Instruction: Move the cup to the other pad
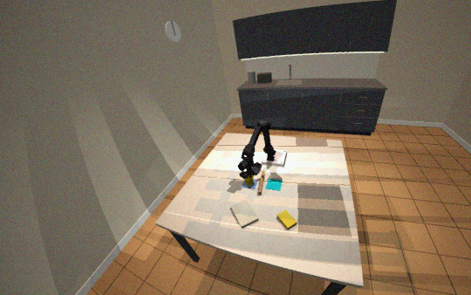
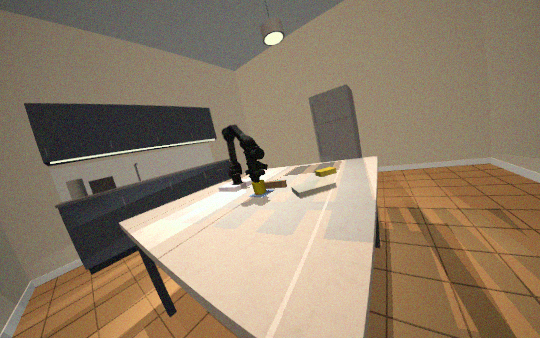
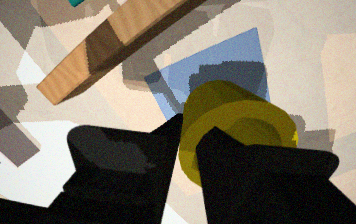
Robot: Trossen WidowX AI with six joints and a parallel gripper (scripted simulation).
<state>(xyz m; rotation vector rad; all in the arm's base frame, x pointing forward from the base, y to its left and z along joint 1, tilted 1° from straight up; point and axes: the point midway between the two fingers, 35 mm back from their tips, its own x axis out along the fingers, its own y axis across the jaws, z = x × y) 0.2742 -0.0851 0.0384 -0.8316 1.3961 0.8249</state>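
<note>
Right now my gripper tip is 180 mm to the right of the cyan pad and 40 mm above it. Round my gripper tip: wooden bar 80 mm to the left, 30 mm below, 10 mm ahead; white book 310 mm ahead, 50 mm to the left, 20 mm below; olive-yellow cup 20 mm to the right, 20 mm ahead.
</note>
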